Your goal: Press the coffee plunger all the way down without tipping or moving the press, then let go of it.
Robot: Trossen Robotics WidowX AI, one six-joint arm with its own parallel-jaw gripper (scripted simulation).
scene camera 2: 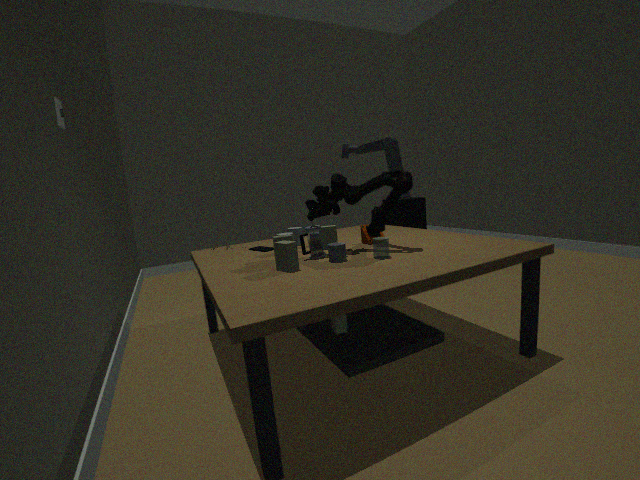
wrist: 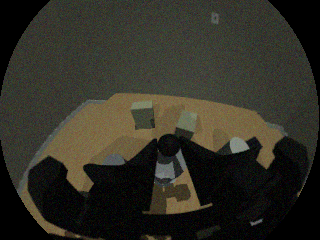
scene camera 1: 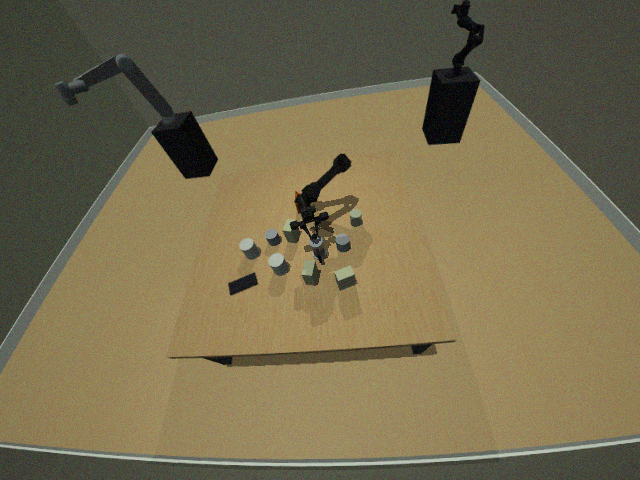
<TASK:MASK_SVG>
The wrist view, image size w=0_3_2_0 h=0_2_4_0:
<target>my gripper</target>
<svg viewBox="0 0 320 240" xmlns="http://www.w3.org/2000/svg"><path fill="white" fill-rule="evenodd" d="M49 233L49 236L55 240L83 240L77 239L77 237L76 239L73 239L73 237L71 239L71 237ZM309 156L307 145L284 135L272 149L273 163L265 169L255 161L259 148L220 155L180 136L180 149L200 207L212 205L168 215L141 212L151 207L157 139L152 139L123 165L83 165L85 175L95 183L88 191L89 197L77 192L67 179L67 167L51 155L29 168L27 191L44 221L91 239L140 240L141 235L171 235L171 240L264 240L296 203L307 179ZM220 224L219 231L212 232L211 236L197 239L196 232Z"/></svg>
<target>coffee press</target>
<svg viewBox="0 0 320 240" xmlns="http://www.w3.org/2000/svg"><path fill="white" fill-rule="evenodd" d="M172 133L165 133L157 141L156 175L153 183L160 188L171 187L175 183L176 177L179 177L187 168L183 152L180 149L179 137L172 135Z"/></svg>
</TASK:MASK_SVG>
